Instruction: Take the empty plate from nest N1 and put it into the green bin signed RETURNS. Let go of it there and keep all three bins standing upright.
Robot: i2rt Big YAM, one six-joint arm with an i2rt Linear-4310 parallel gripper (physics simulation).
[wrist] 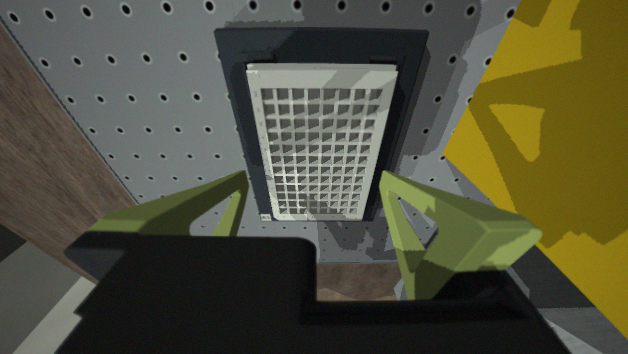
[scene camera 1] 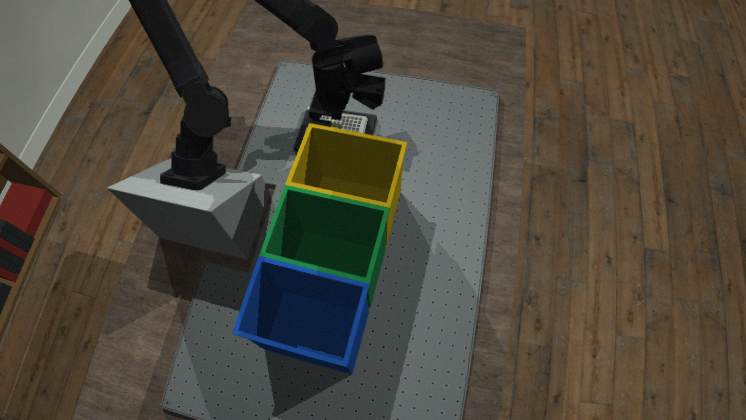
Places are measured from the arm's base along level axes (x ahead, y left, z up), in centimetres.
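Pixels of known places: gripper, fingertip midpoint: (wrist: 314, 177) (scene camera 1: 333, 123); arm's base, link origin: (scene camera 1: 194, 177).
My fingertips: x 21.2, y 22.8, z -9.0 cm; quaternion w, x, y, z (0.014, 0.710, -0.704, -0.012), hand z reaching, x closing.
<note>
For each thing: its top centre in the pictures, then the offset to it from my fingertips. Level surfaces: height alone.
- pale plate, top centre: (wrist: 319, 165) (scene camera 1: 335, 127) dy -0.4, dx +0.3, dz -1.0 cm
- dark nest, top centre: (wrist: 319, 157) (scene camera 1: 335, 130) dy -0.4, dx +0.3, dz -2.1 cm
- green bin, top centre: (scene camera 1: 324, 231) dy -30.7, dx +7.5, dz +14.4 cm
- yellow bin, top centre: (scene camera 1: 347, 162) dy -17.7, dx +8.2, dz +14.4 cm
- blue bin, top centre: (scene camera 1: 300, 309) dy -43.7, dx +6.8, dz +14.4 cm
- grey perforated board, surface height: dz -3.6 cm
The pale plate (scene camera 1: 356, 123) (wrist: 320, 145), with a grid of wells, sits in a dark nest (scene camera 1: 371, 126) (wrist: 320, 44). The nest's number cannot be read. My gripper (scene camera 1: 337, 124) (wrist: 314, 177) is open and empty above the plate, its olive fingertips on either side of the plate's near half in the wrist view. How high they are above it is hard to tell. The green bin (scene camera 1: 334, 221) stands upright between the yellow bin (scene camera 1: 354, 161) (wrist: 560, 175) and the blue bin (scene camera 1: 313, 307). No bin sign shows. The part of the green bin's floor in view shows no plate.
The yellow bin is the closest bin to the nest, on the right in the wrist view. The three bins stand in a row on the grey perforated board (scene camera 1: 448, 208) (wrist: 150, 110). The arm's pale base block (scene camera 1: 177, 213) is left of the bins. A shelf unit (scene camera 1: 39, 229) is at the far left.
</note>
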